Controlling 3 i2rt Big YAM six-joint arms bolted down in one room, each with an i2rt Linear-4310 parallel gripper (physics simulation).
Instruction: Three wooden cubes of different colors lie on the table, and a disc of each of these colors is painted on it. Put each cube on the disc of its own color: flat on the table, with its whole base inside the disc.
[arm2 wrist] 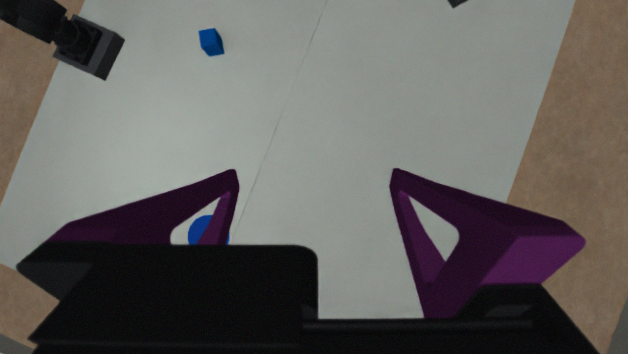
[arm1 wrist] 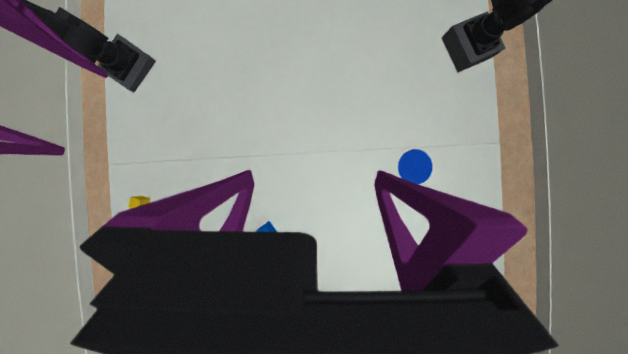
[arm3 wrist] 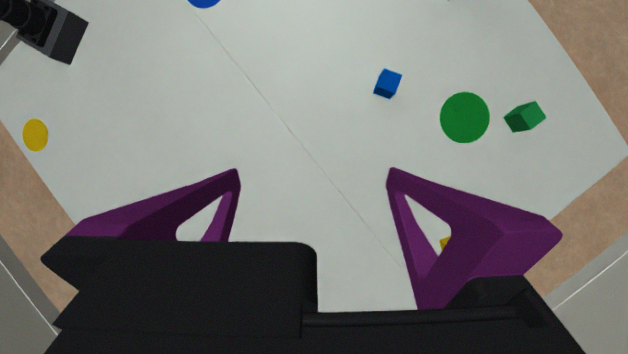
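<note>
The blue cube (arm1 wrist: pixel 268 227) (arm2 wrist: pixel 211 42) (arm3 wrist: pixel 388 83) lies on the table, apart from the green disc (arm3 wrist: pixel 464 117). The green cube (arm3 wrist: pixel 525 117) lies just beside that disc, off it. The yellow cube (arm1 wrist: pixel 139 201) (arm3 wrist: pixel 444 243) lies near a table edge, partly hidden by fingers. The blue disc (arm1 wrist: pixel 415 166) (arm2 wrist: pixel 200 231) (arm3 wrist: pixel 204 2) and the yellow disc (arm3 wrist: pixel 35 135) have no cube on their visible parts. The arm1 gripper (arm1 wrist: pixel 314 176), arm2 gripper (arm2 wrist: pixel 315 175) and arm3 gripper (arm3 wrist: pixel 313 174) are each open, empty and above the table.
Two arm bases (arm1 wrist: pixel 128 62) (arm1 wrist: pixel 474 42) stand at the table's sides in the arm1 wrist view. Purple fingers of another gripper (arm1 wrist: pixel 31 145) show at its left edge. Arm bases also show in the arm2 wrist view (arm2 wrist: pixel 90 47) and the arm3 wrist view (arm3 wrist: pixel 54 31).
</note>
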